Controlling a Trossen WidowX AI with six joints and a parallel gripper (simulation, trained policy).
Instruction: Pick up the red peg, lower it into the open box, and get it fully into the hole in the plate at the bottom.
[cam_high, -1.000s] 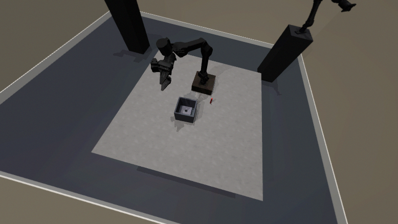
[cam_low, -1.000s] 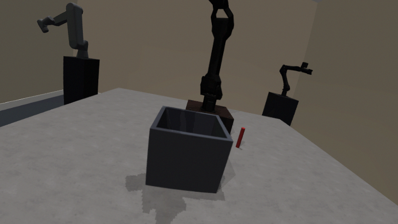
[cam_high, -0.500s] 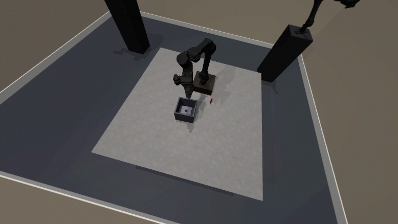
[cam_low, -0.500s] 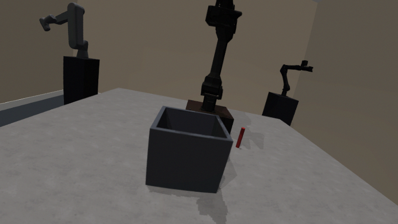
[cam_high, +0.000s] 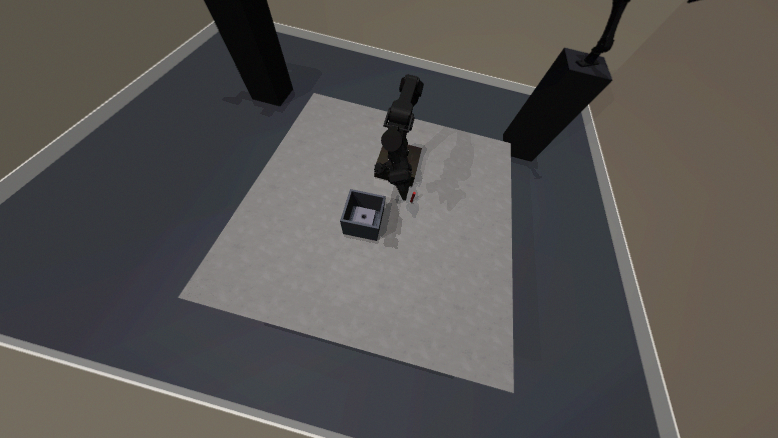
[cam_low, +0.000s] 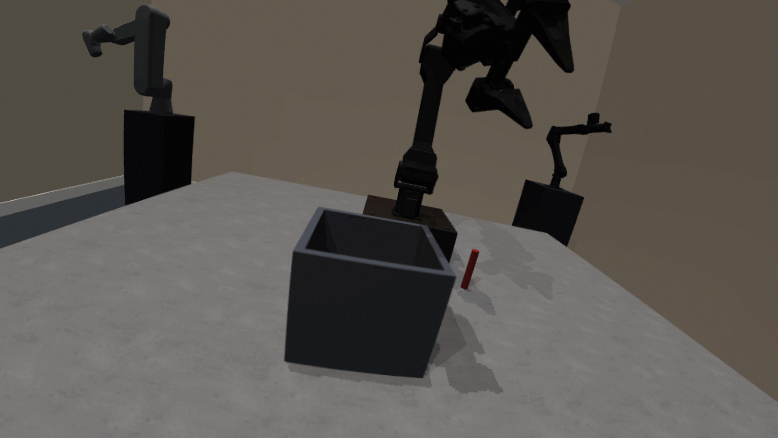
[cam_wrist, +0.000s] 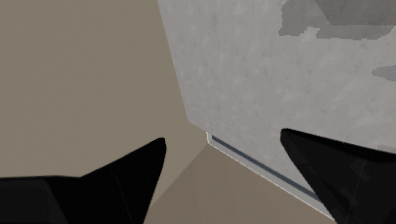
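Right now my gripper tip is 200 mm past the red peg, 40 mm to the right of it and 290 mm above it. The rest, counted from my gripper tip: plate: 20 mm behind, 150 mm to the right, 280 mm below.
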